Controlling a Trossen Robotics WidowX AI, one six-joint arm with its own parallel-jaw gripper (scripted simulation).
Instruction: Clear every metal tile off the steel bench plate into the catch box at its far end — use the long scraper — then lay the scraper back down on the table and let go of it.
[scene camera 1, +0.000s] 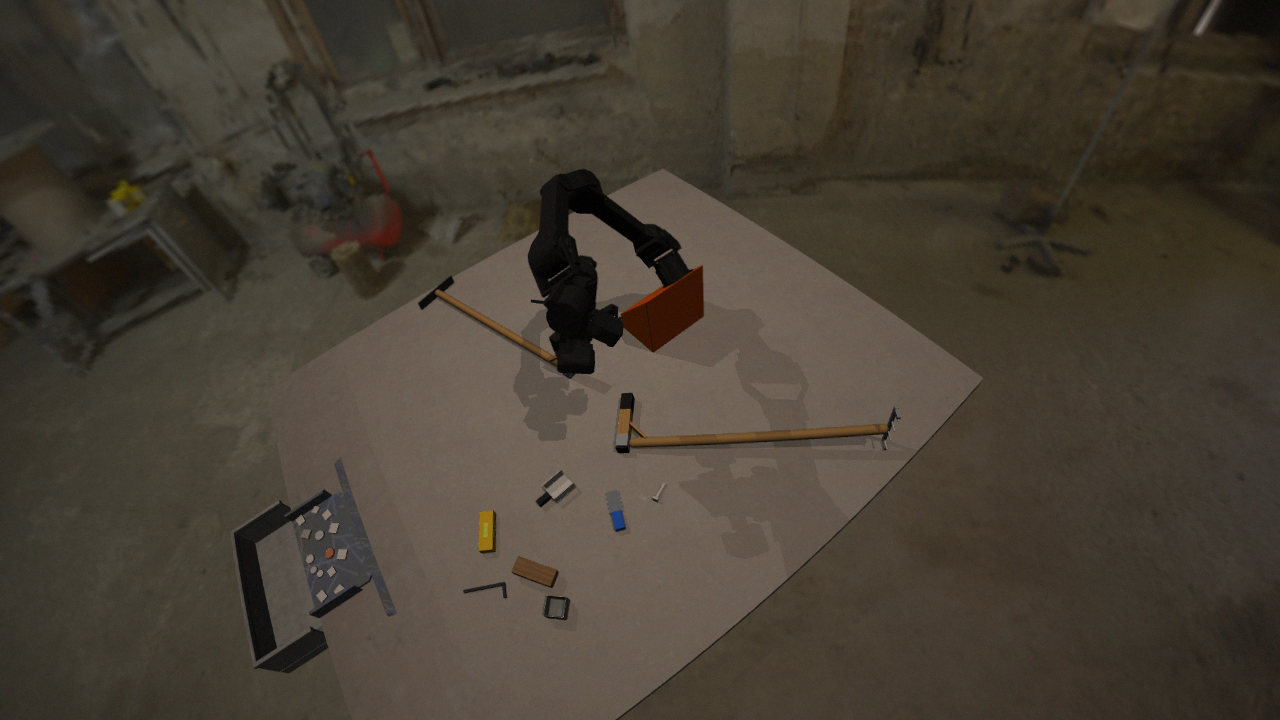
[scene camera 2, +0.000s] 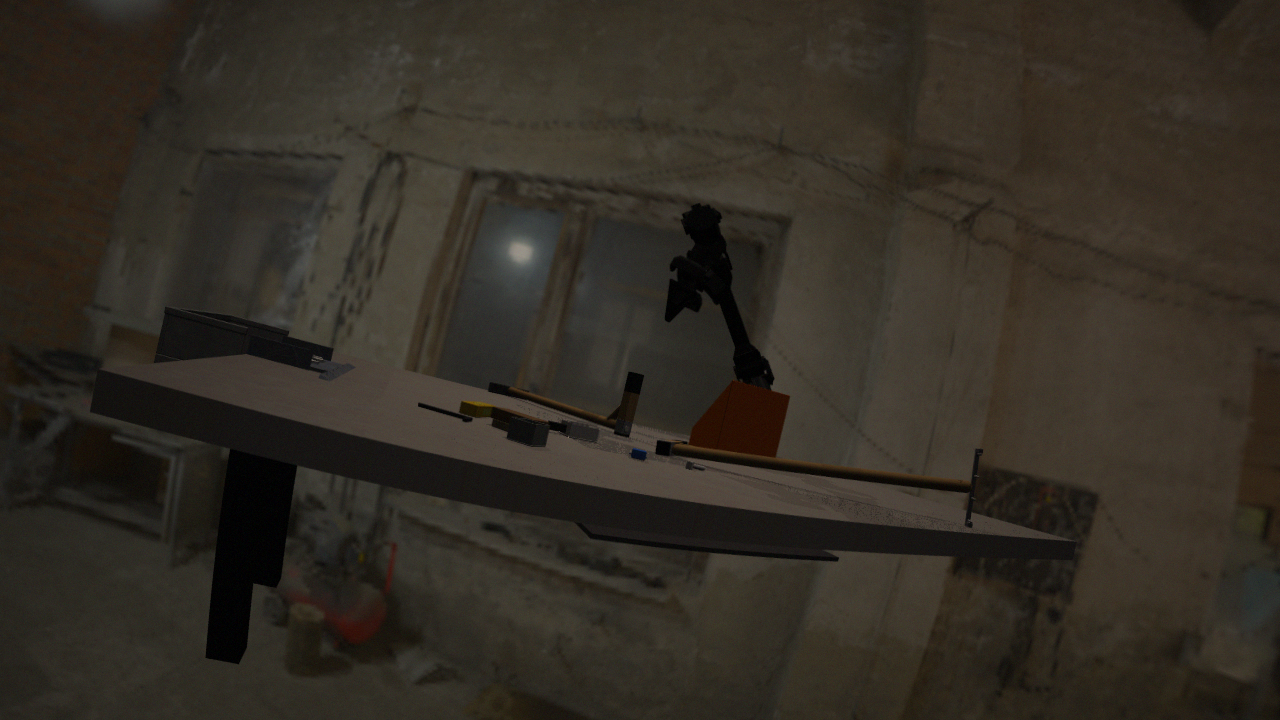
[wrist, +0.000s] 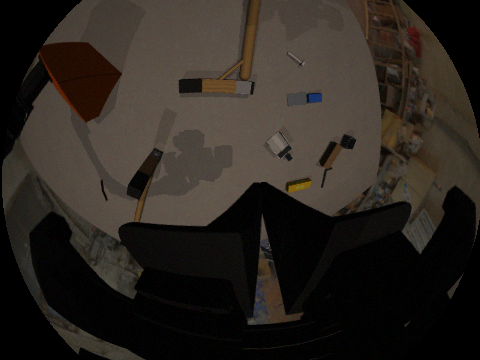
Observation:
My gripper (scene camera 2: 666, 320) is shut, with nothing in its grasp. I also see a wooden block (scene camera 1: 532, 571) and a wooden-shafted scraper (scene camera 2: 624, 414).
The wooden-shafted scraper also shows in scene camera 1 (scene camera 1: 555, 340) and in the wrist view (wrist: 138, 188). My gripper is seen too in scene camera 1 (scene camera 1: 574, 369) and in the wrist view (wrist: 259, 188).

